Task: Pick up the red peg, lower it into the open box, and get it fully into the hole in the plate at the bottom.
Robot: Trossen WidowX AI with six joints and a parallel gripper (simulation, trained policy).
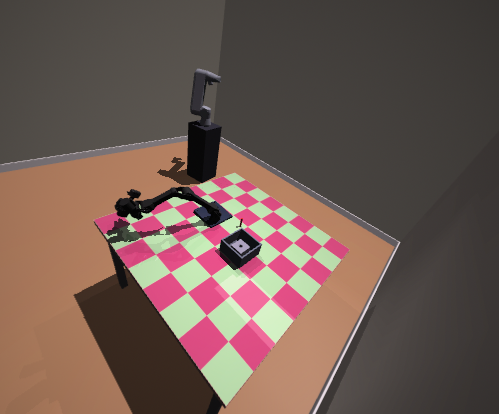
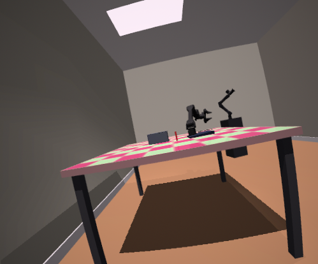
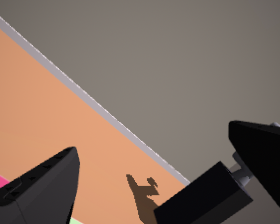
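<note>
Now: gripper tip 610 mm short of the red peg, 500 mm to the right of it and 140 mm above it. The rest, counted from my gripper tip: dark grey box (750 mm ahead, 290 mm to the left, 150 mm below).
</note>
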